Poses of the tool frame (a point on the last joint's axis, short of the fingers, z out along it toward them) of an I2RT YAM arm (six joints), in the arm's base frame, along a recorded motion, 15 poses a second.
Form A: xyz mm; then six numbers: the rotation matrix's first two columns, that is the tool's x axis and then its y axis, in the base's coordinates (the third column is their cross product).
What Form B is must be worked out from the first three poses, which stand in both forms.
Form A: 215 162 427 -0.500 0.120 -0.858 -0.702 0.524 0.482
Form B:
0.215 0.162 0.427
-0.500 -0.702 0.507
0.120 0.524 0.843
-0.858 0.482 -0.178

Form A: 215 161 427 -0.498 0.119 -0.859 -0.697 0.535 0.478
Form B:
0.215 0.161 0.427
-0.498 -0.697 0.516
0.119 0.535 0.837
-0.859 0.478 -0.183

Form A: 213 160 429 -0.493 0.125 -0.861 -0.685 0.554 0.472
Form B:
0.213 0.160 0.429
-0.493 -0.685 0.536
0.125 0.554 0.822
-0.861 0.472 -0.187

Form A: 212 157 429 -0.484 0.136 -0.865 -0.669 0.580 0.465
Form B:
0.212 0.157 0.429
-0.484 -0.669 0.565
0.136 0.580 0.804
-0.865 0.465 -0.190

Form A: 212 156 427 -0.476 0.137 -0.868 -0.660 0.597 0.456
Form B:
0.212 0.156 0.427
-0.476 -0.660 0.581
0.137 0.597 0.790
-0.868 0.456 -0.194

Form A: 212 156 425 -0.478 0.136 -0.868 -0.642 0.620 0.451
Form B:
0.212 0.156 0.425
-0.478 -0.642 0.599
0.136 0.620 0.773
-0.868 0.451 -0.209

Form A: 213 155 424 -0.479 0.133 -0.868 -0.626 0.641 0.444
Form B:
0.213 0.155 0.424
-0.479 -0.626 0.615
0.133 0.641 0.756
-0.868 0.444 -0.224

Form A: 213 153 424 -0.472 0.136 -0.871 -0.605 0.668 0.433
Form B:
0.213 0.153 0.424
-0.472 -0.605 0.641
0.136 0.668 0.731
-0.871 0.433 -0.233

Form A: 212 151 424 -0.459 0.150 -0.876 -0.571 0.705 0.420
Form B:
0.212 0.151 0.424
-0.459 -0.571 0.681
0.150 0.705 0.693
-0.876 0.420 -0.238

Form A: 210 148 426 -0.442 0.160 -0.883 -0.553 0.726 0.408
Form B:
0.210 0.148 0.426
-0.442 -0.553 0.706
0.160 0.726 0.669
-0.883 0.408 -0.232

